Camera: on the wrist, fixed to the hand. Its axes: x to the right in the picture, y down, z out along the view.
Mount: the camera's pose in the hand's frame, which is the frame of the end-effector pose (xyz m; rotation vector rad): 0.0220 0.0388 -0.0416 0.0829 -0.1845 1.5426
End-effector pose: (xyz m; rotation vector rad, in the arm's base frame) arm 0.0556 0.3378 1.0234 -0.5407 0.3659 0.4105
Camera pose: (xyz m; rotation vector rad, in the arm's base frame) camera 0.0470 0.3509 0.9644 -0.0293 0.5715 1.9035
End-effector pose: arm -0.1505 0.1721 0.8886 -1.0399 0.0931 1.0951
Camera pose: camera -0.1521 0.1592 0.8290 -0.6680 0.8875 2.5179
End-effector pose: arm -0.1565 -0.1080 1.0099 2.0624 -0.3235 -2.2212
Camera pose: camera -0.1199 -0.1542 0.9942 0.8416 -1.3918 -1.2988
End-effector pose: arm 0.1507 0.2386 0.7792 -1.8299 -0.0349 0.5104
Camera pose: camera 0.1766 0.1945 0.7459 -1.4098 1.3183 1.6701
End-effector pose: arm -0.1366 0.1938 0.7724 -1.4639 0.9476 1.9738
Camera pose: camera -0.1466 0.1368 0.7531 0.1912 -1.6884 -1.9426
